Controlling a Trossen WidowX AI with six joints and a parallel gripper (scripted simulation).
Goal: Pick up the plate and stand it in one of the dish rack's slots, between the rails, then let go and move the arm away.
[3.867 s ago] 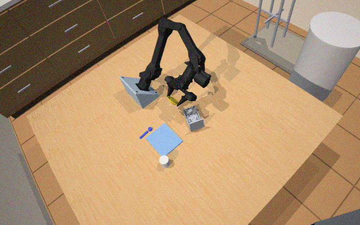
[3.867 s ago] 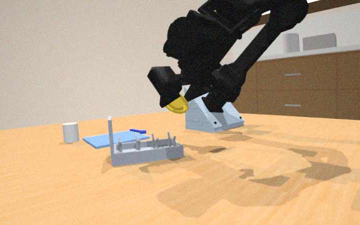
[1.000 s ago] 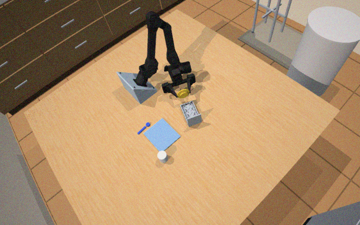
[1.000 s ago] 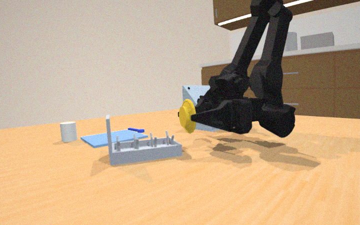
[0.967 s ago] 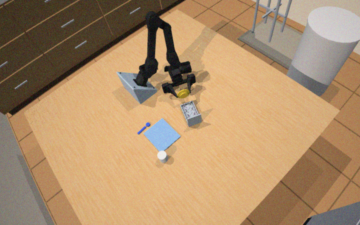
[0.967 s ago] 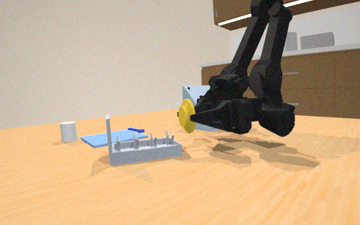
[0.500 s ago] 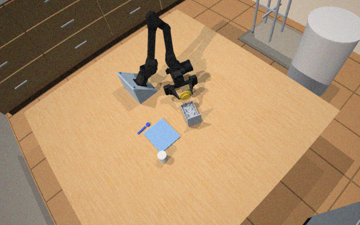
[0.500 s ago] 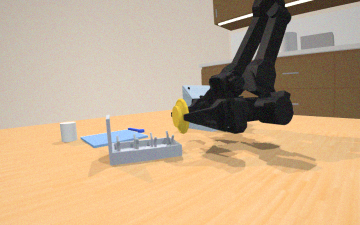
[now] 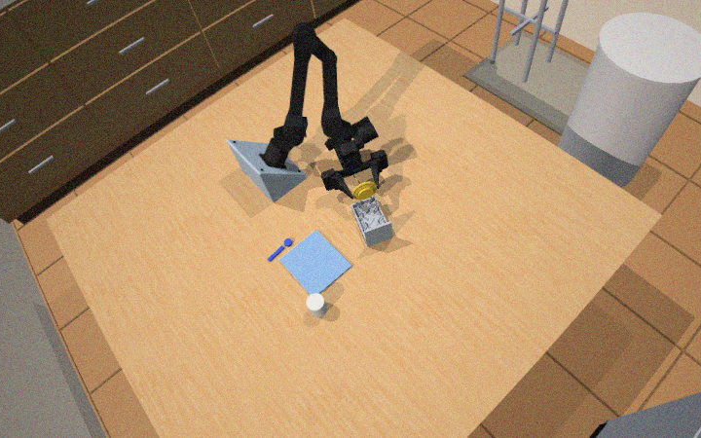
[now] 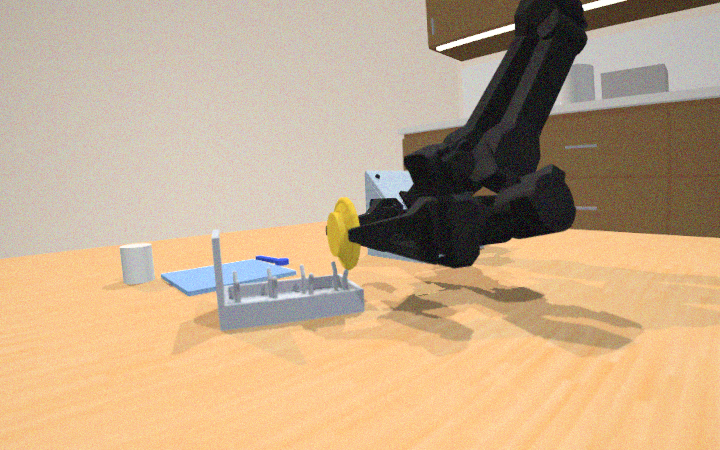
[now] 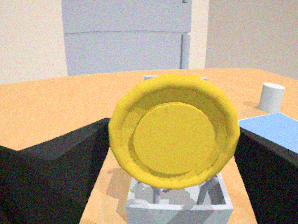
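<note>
Right now my gripper tip is 50 mm short of the grey dish rack, 20 mm to the left of it and 50 mm above it. Also, from my gripper tip: yellow plate 10 mm behind; light blue mat 50 mm ahead, 210 mm to the right, 70 mm below; blue spoon 40 mm behind, 260 mm to the right, 70 mm below.
</note>
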